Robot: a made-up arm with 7 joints. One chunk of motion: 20 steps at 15 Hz.
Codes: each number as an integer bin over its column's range. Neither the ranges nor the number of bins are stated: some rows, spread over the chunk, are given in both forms.
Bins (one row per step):
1: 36 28 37 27 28 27 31
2: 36 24 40 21 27 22 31
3: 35 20 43 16 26 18 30
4: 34 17 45 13 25 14 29
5: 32 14 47 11 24 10 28
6: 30 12 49 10 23 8 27
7: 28 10 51 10 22 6 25
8: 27 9 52 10 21 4 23
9: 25 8 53 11 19 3 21
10: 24 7 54 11 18 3 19
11: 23 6 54 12 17 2 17
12: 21 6 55 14 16 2 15
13: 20 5 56 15 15 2 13
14: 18 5 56 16 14 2 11
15: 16 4 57 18 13 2 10
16: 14 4 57 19 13 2 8
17: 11 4 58 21 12 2 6
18: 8 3 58 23 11 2 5
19: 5 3 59 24 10 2 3
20: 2 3 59 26 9 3 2
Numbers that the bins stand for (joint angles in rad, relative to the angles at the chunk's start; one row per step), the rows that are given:
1: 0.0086 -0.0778 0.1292 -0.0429 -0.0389 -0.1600 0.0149
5: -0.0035 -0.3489 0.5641 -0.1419 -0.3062 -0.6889 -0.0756
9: -0.0246 -0.4651 0.8251 -0.1419 -0.6403 -0.9067 -0.2867
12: -0.0367 -0.5038 0.9121 -0.1233 -0.8408 -0.9378 -0.4676
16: -0.0578 -0.5425 0.9990 -0.0924 -1.0413 -0.9378 -0.6787
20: -0.0940 -0.5619 1.0860 -0.0490 -1.3086 -0.9067 -0.8597
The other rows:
2: 0.0086 -0.1552 0.2597 -0.0800 -0.1057 -0.3156 0.0149
3: 0.0056 -0.2327 0.3902 -0.1110 -0.1725 -0.4400 -0.0152
4: 0.0025 -0.2908 0.4771 -0.1295 -0.2394 -0.5644 -0.0454
6: -0.0095 -0.3876 0.6511 -0.1481 -0.3730 -0.7511 -0.1057
7: -0.0156 -0.4263 0.7381 -0.1481 -0.4398 -0.8133 -0.1660
8: -0.0186 -0.4457 0.7816 -0.1481 -0.5067 -0.8756 -0.2263
10: -0.0276 -0.4844 0.8686 -0.1419 -0.7071 -0.9067 -0.3470
11: -0.0306 -0.5038 0.8686 -0.1357 -0.7740 -0.9378 -0.4073
13: -0.0397 -0.5232 0.9556 -0.1171 -0.9076 -0.9378 -0.5279
14: -0.0457 -0.5232 0.9556 -0.1110 -0.9744 -0.9378 -0.5883
15: -0.0517 -0.5425 0.9990 -0.0986 -1.0413 -0.9378 -0.6184
17: -0.0668 -0.5425 1.0425 -0.0800 -1.1081 -0.9378 -0.7390
18: -0.0759 -0.5619 1.0425 -0.0676 -1.1749 -0.9378 -0.7692
19: -0.0849 -0.5619 1.0860 -0.0614 -1.2417 -0.9378 -0.8295

